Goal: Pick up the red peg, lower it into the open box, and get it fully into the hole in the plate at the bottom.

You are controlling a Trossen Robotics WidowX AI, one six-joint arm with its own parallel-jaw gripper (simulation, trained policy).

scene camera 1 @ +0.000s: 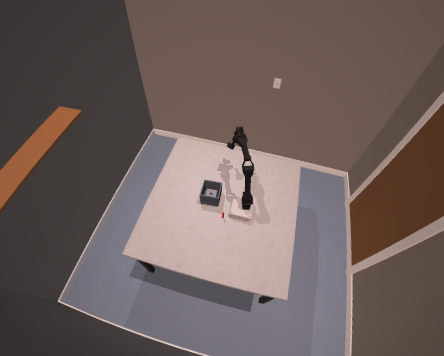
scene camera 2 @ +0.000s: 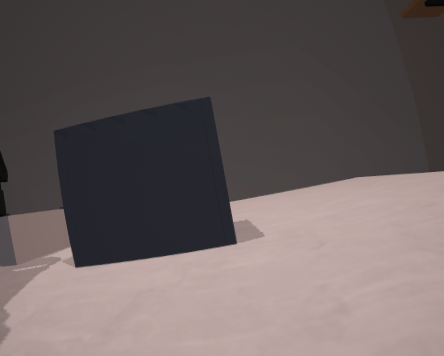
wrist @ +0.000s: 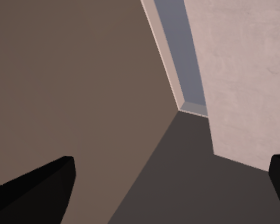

In view: the gripper [wrist: 175,167] and a box [scene camera 2: 150,183].
The wrist view does not show the box: it is out of frame.
